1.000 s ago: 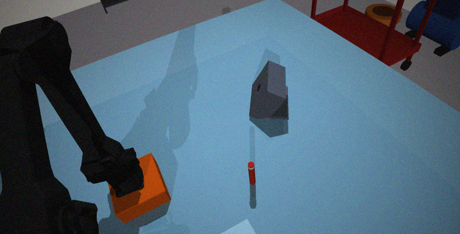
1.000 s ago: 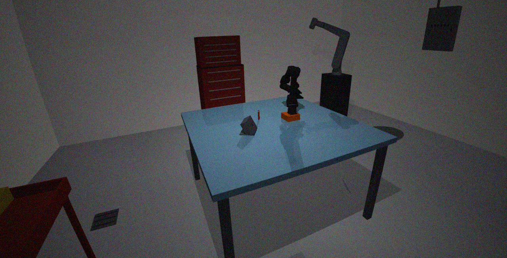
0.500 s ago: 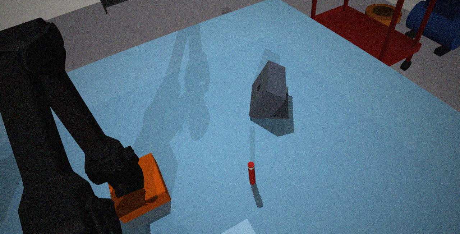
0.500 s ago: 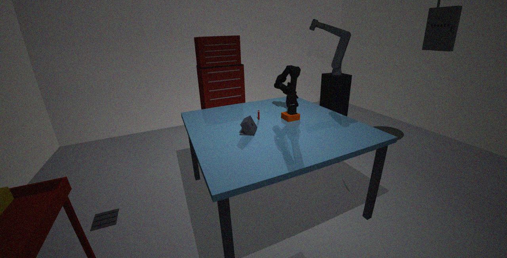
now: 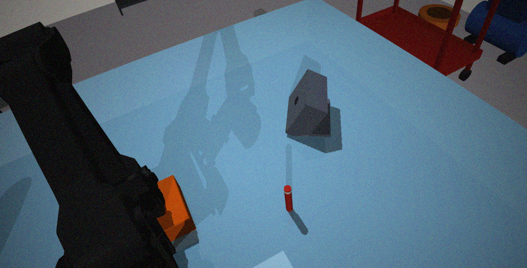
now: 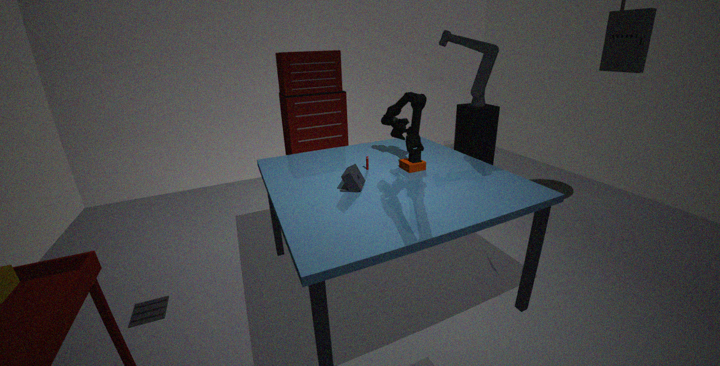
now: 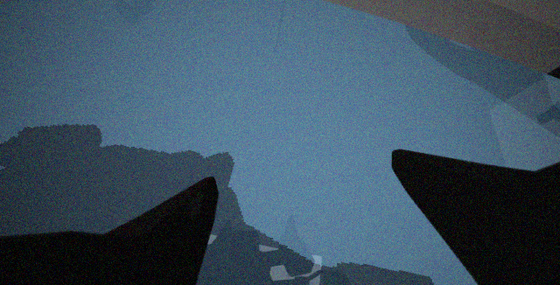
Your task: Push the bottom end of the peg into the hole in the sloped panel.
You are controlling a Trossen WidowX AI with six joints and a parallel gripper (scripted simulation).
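My gripper tip is now 350 mm short of the red peg, 130 mm to the right of it and 60 mm above it. From my gripper tip the other things lie so: grey sloped panel (500 mm ahead, 340 mm to the left, 70 mm below).
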